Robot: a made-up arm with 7 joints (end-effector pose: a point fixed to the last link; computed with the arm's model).
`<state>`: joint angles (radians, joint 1 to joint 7).
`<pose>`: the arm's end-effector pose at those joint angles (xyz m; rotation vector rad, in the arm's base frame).
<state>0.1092 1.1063 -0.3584 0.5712 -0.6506 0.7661 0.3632</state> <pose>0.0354 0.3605 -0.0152 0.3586 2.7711 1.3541</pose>
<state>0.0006 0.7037 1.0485 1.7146 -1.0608 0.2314 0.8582</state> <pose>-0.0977 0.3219 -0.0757 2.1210 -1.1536 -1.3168</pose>
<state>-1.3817 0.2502 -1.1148 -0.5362 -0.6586 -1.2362 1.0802</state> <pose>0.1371 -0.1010 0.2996 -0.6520 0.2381 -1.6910</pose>
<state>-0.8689 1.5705 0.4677 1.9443 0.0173 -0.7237 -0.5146</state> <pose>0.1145 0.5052 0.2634 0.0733 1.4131 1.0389</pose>
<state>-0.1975 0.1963 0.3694 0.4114 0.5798 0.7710 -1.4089</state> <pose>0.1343 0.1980 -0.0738 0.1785 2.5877 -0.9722</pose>
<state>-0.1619 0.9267 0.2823 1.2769 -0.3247 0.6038 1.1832</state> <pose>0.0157 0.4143 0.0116 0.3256 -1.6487 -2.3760</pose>
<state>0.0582 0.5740 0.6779 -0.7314 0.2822 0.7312 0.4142</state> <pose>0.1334 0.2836 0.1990 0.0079 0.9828 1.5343</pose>
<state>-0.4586 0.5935 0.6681 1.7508 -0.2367 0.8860 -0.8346</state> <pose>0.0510 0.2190 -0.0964 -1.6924 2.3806 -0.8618</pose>
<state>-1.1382 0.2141 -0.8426 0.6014 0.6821 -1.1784 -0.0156</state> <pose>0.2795 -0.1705 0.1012 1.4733 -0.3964 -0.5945</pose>
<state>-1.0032 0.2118 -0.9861 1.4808 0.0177 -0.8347 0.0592</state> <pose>0.3519 -0.0289 -0.0548 1.2592 1.0827 -0.1543</pose>
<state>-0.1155 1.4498 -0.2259 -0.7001 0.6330 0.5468 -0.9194</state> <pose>0.2223 0.1890 0.1922 2.2475 1.4107 0.6141</pose>
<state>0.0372 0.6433 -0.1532 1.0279 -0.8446 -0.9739 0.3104</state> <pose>0.1102 0.3156 -0.0560 -0.3142 1.3677 0.9176</pose>
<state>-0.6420 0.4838 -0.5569 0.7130 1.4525 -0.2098 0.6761</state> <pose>0.3331 0.0721 -0.0405 1.6959 0.2032 0.7424</pose>
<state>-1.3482 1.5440 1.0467 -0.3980 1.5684 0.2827 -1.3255</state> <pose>-0.0828 0.2558 0.4304 -0.3299 0.8659 2.0682</pose>
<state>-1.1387 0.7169 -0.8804 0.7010 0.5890 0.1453 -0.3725</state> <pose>0.4310 0.1108 0.0893 1.9023 1.2296 0.7223</pose>
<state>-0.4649 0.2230 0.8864 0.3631 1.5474 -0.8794 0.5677</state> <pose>0.2674 0.2385 0.0450 0.9043 0.5943 1.1702</pose>
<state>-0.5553 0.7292 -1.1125 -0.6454 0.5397 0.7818 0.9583</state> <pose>0.2126 -0.0043 0.0664 0.7039 0.5313 0.6822</pose>
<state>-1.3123 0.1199 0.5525 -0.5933 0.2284 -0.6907 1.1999</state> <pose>0.1617 0.1289 0.3567 -1.3253 -1.0649 0.0972</pose>
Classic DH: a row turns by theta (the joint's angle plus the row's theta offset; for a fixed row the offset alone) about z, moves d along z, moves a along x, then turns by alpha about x. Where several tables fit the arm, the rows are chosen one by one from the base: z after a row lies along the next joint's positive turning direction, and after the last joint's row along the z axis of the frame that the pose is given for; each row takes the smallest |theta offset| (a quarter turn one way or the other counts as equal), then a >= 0, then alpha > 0; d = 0 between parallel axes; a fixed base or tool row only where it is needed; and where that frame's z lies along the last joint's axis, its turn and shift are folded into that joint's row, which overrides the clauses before.
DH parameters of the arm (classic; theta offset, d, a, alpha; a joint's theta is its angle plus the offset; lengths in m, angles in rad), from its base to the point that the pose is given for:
base (fixed): -0.071 0.2504 0.028 -1.3004
joint 1: -1.3111 0.059 0.0009 -1.5708
joint 2: 1.2915 -0.0404 0.0105 1.5708
joint 3: 1.5708 -0.2291 0.0439 -1.5708
joint 4: -1.5708 0.0161 0.0001 -1.5708
joint 5: 0 0.137 0.0086 1.5708
joint 6: 1.5708 0.0017 0.0794 1.5708
joint 7: -1.5706 -0.0298 0.0075 -1.3207
tool (fixed): 1.5707 0.0228 0 0

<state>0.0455 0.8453 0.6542 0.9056 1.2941 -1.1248 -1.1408</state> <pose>0.0835 0.3698 0.0190 2.2230 2.1016 -0.7113</pose>
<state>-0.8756 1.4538 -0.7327 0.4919 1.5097 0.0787 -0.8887</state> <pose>0.3300 0.3303 0.2200 -1.8518 -1.0914 -1.2986</pose>
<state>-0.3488 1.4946 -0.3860 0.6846 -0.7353 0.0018 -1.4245</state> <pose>0.2252 0.3893 0.1514 0.9511 2.1797 -0.6364</pose>
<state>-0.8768 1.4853 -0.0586 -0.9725 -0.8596 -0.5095 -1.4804</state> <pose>0.1194 0.0677 0.3222 2.5080 -0.4918 -0.7039</pose>
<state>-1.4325 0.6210 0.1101 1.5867 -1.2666 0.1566 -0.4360</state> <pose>0.4490 0.1965 0.1435 -0.9019 1.1662 -0.6809</pose>
